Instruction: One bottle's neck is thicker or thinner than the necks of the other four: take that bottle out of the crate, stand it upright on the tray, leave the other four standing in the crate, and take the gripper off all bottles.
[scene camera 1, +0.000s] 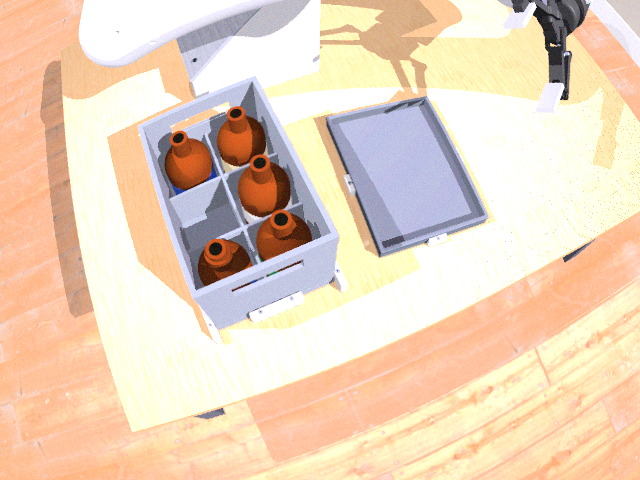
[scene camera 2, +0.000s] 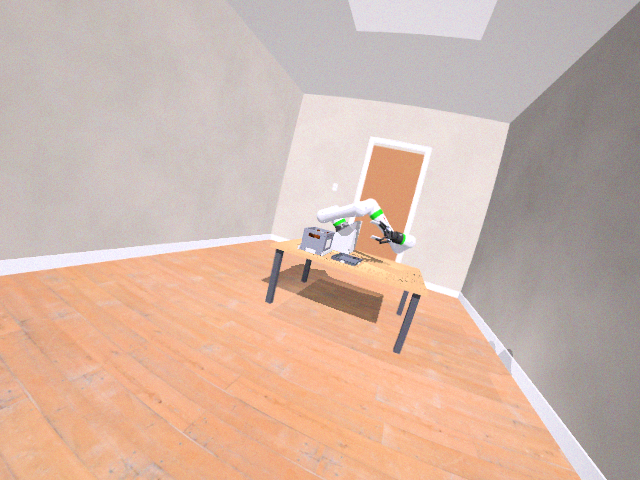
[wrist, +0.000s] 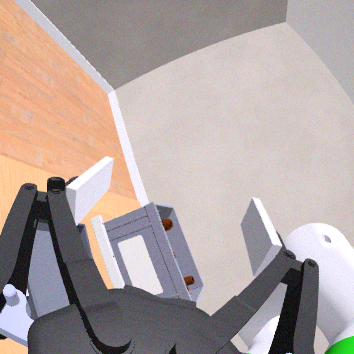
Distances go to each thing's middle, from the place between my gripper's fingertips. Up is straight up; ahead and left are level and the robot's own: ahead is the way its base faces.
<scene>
The grey tray (scene camera 1: 409, 179) is 3 cm behind my hand, 13 cm to the right of it and 28 cm below it.
</scene>
